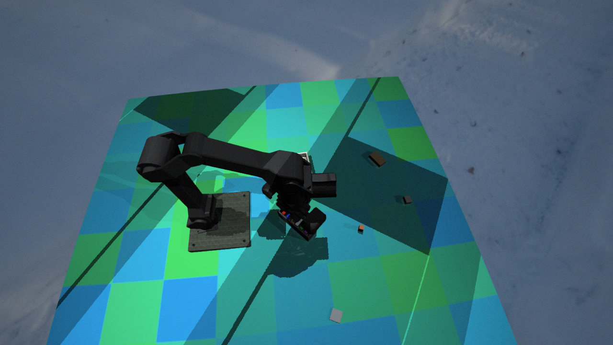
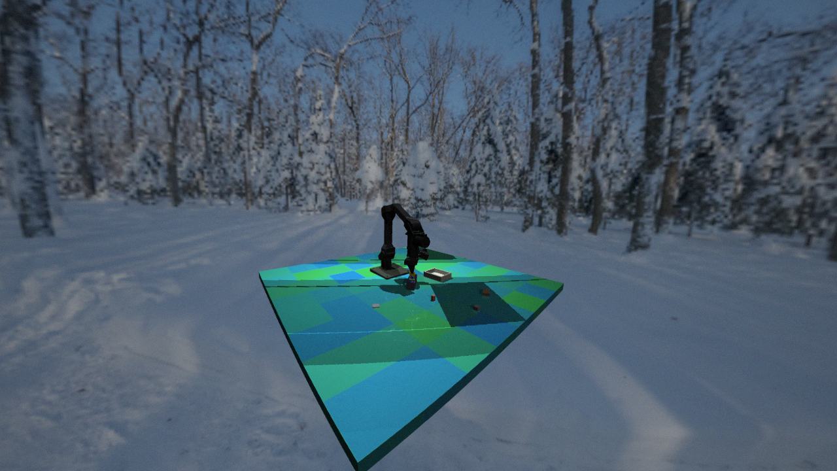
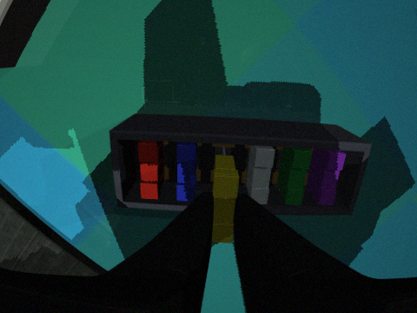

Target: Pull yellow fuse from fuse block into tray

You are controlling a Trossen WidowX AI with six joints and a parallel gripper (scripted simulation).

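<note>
My gripper tip is 190 mm to the right of the tray, 60 mm above it and 30 mm short of it. Round my gripper tip: yellow fuse 10 mm below; then brown block 350 mm ahead, 160 mm to the left, 60 mm below; then orange cube 200 mm ahead, 80 mm to the right, 50 mm below.
</note>
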